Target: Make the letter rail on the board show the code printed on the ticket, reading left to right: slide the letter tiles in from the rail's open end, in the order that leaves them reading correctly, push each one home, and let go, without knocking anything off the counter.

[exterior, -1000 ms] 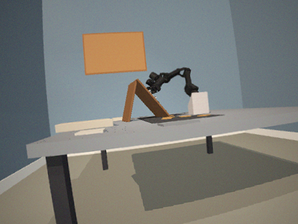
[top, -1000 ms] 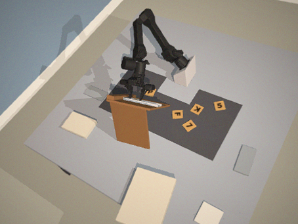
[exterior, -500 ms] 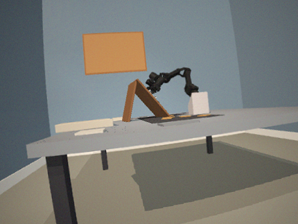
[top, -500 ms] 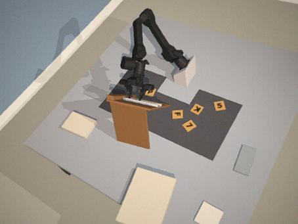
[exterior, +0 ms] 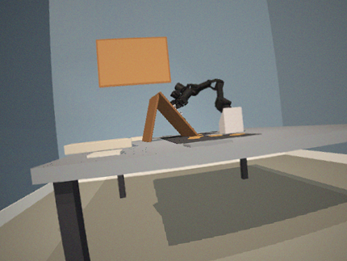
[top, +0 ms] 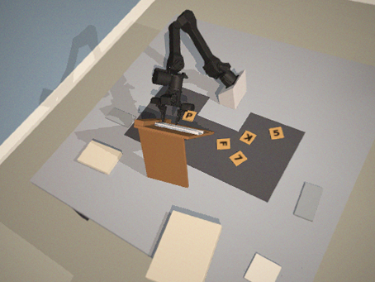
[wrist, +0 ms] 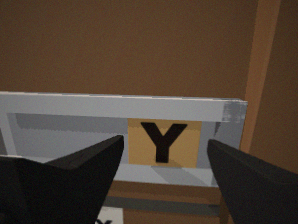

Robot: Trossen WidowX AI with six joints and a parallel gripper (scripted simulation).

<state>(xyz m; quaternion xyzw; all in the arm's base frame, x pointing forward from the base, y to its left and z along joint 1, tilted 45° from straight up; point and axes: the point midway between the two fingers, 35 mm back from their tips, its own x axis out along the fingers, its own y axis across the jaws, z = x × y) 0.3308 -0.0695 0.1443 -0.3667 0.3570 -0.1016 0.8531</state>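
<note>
Right now the y tile is 10 mm below my gripper tip and 10 mm ahead of it. Round my gripper tip: white ticket 100 mm below, 70 mm to the left, 60 mm behind; then p tile 180 mm below, 180 mm behind, 20 mm to the right; then dark mat 180 mm below, 150 mm behind, 120 mm to the left.
</note>
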